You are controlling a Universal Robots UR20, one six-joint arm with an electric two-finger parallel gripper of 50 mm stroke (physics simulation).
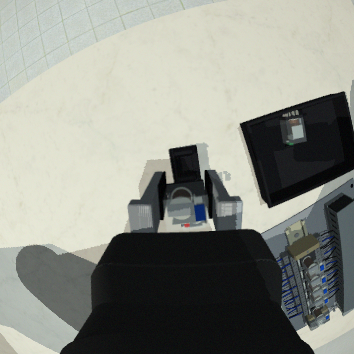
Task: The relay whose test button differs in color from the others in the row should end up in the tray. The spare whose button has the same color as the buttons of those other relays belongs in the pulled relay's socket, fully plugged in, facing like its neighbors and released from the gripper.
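Frame: origin at the arm's base, x ahead, y down, z left, level; millimetres.
Seen in the pictures: gripper, between the fingertips: (185,184).
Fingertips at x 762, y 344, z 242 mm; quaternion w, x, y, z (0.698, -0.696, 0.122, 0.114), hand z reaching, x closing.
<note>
Offsets run from my fingertips to a thing's top centre. "spot": to the spot under its first point.
My gripper (185,184) is shut on a clear-cased relay @(dx -3, dy -32, dz -9 mm) (179,209) with a blue patch on its right side, a round part behind it and a small red spot at its near edge. Another clear-cased relay @(dx +150, dy +114, dz -13 mm) (293,131), with a white patch and a small green spot, lies in the black tray @(spot: dx +82, dy +103, dz -76 mm) (266,192) at the right, its pins toward the far side. The relay row @(spot: dx +125, dy +70, dz -235 mm) (316,280) is at the lower right; several relays there show blue patches. Which socket in the row is empty is too small to tell.
A small black open holder @(spot: dx +6, dy +118, dz +10 mm) (185,148) stands on the table just beyond the fingertips. A grey panel @(dx +135, dy +127, dz -305 mm) (280,232) carries the row, with blue and dark wires, a beige block @(dx +124, dy +97, dz -192 mm) (303,246) at its far end and a grey duct @(dx +217, dy +95, dz -297 mm) (345,250) to its right.
</note>
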